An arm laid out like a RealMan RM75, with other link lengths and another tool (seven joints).
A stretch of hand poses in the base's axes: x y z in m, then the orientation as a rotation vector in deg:
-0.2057, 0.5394, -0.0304, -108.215, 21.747, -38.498
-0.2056, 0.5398, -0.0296, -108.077, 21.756, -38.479
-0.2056, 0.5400, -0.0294, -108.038, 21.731, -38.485
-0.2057, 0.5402, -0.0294, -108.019, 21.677, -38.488
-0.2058, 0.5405, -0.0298, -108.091, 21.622, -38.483
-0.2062, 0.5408, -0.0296, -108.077, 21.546, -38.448
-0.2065, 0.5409, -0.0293, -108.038, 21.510, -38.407
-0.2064, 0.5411, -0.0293, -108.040, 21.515, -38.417
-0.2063, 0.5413, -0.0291, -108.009, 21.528, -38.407
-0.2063, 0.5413, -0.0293, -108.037, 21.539, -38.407
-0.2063, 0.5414, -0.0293, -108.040, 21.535, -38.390
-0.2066, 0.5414, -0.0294, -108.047, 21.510, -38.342
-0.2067, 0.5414, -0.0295, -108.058, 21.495, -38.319
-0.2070, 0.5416, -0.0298, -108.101, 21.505, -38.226
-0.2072, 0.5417, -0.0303, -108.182, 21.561, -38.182
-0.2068, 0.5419, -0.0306, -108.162, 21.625, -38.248
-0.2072, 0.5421, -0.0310, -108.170, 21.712, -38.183
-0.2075, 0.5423, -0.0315, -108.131, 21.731, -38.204
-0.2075, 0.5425, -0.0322, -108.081, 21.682, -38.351
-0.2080, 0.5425, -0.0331, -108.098, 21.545, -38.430
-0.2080, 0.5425, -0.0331, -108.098, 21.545, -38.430
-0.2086, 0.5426, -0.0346, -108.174, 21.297, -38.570
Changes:
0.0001, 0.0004, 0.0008, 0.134, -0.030, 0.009
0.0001, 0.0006, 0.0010, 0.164, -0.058, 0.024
0.0000, 0.0008, 0.0010, 0.174, -0.091, 0.061
-0.0001, 0.0011, 0.0006, 0.101, -0.089, 0.099
-0.0005, 0.0014, 0.0008, 0.114, -0.106, 0.170
-0.0008, 0.0015, 0.0011, 0.158, -0.110, 0.217
-0.0007, 0.0017, 0.0011, 0.154, -0.113, 0.208
-0.0006, 0.0019, 0.0013, 0.187, -0.111, 0.205
-0.0006, 0.0019, 0.0011, 0.163, -0.097, 0.197
-0.0006, 0.0020, 0.0011, 0.164, -0.087, 0.208
-0.0009, 0.0020, 0.0010, 0.169, -0.066, 0.249
-0.0010, 0.0020, 0.0009, 0.164, -0.055, 0.270
-0.0013, 0.0022, 0.0006, 0.154, 0.022, 0.308
-0.0015, 0.0023, 0.0001, 0.101, 0.102, 0.288
-0.0011, 0.0025, -0.0002, 0.108, 0.083, 0.211
-0.0015, 0.0027, -0.0006, 0.132, 0.166, 0.183
-0.0018, 0.0029, -0.0011, 0.164, 0.149, 0.161
-0.0018, 0.0031, -0.0018, 0.159, 0.018, 0.124
-0.0023, 0.0031, -0.0027, 0.100, -0.089, 0.179
-0.0023, 0.0031, -0.0027, 0.100, -0.089, 0.179
-0.0029, 0.0032, -0.0042, -0.047, -0.264, 0.278

